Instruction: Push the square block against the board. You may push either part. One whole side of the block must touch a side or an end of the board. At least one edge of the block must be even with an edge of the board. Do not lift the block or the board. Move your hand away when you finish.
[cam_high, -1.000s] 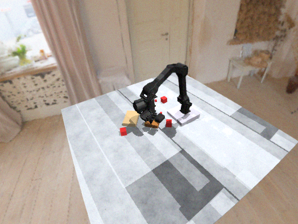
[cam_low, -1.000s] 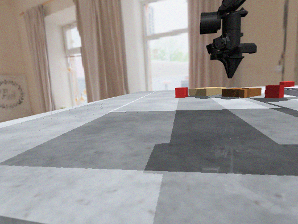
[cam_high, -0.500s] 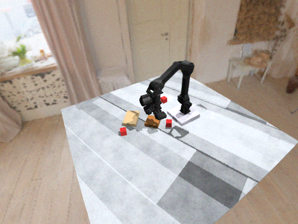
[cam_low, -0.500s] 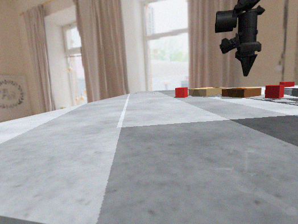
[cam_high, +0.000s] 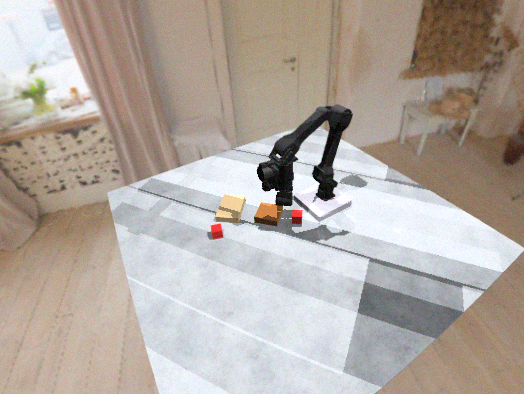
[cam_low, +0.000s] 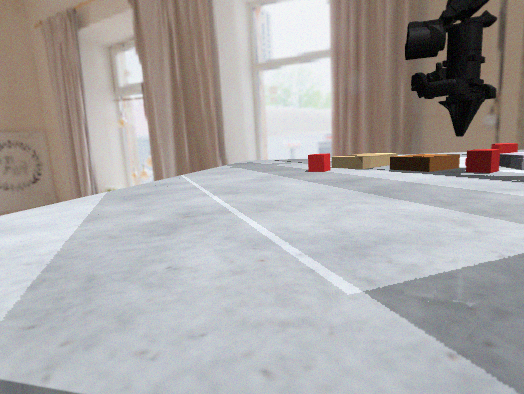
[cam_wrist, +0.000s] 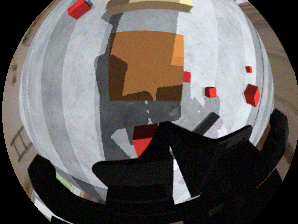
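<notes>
Now: the square block 60 mm ahead of my gripper tip, 40 mm to the right of it and 50 mm below it. From my gripper tip the other things lie so: pale wooden board 160 mm ahead, 170 mm to the right, 50 mm below.
</notes>
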